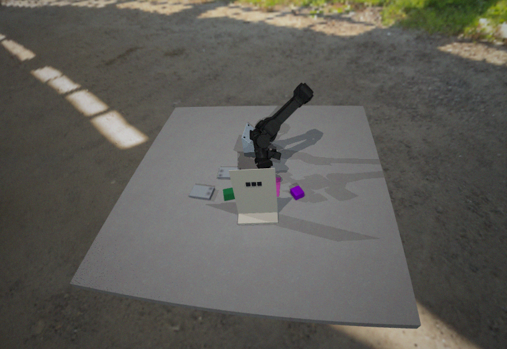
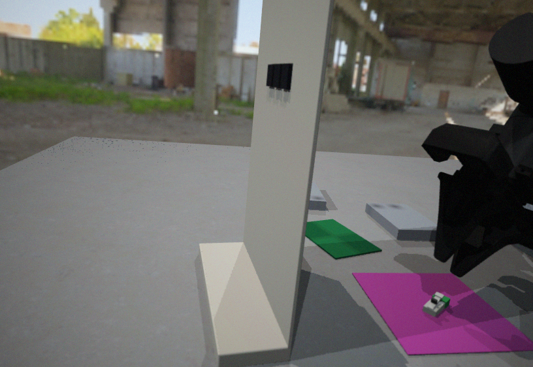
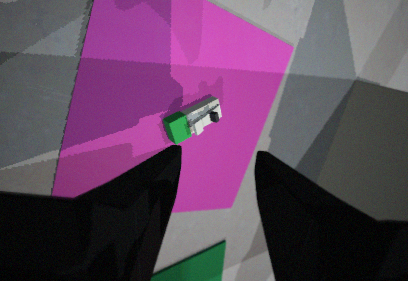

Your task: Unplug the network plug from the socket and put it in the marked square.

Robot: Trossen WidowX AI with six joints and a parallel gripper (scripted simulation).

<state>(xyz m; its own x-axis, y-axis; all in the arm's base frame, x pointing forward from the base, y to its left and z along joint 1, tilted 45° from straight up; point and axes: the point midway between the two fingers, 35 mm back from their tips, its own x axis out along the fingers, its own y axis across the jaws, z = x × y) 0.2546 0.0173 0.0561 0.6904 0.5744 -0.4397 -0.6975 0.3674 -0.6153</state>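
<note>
Now: gripper tip 3 cm above the network plug, 1 cm to the right of it and 1 cm short of it. From my gripper tip the other things lie so: magenta square: 4 cm below, 1 cm ahead; upright panel: 18 cm ahead, 8 cm above, 4 cm to the right.
</note>
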